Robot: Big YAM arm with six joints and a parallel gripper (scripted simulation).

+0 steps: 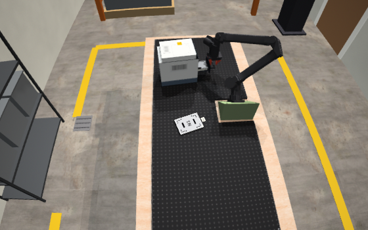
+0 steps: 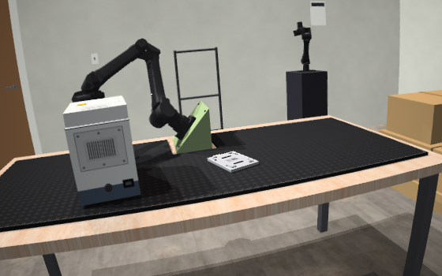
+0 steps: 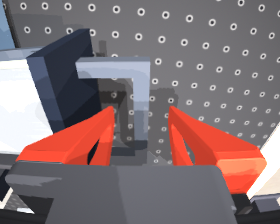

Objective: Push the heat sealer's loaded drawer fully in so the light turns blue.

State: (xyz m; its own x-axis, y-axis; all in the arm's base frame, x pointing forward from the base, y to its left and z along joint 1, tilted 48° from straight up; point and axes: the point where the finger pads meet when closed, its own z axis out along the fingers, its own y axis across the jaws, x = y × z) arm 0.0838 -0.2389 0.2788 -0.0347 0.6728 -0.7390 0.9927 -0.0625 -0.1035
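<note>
My hand is 110 mm short of the dark sealer drawer and 10 mm above it. Round my hand: white tag 150 mm ahead, 430 mm to the left, 90 mm below.
</note>
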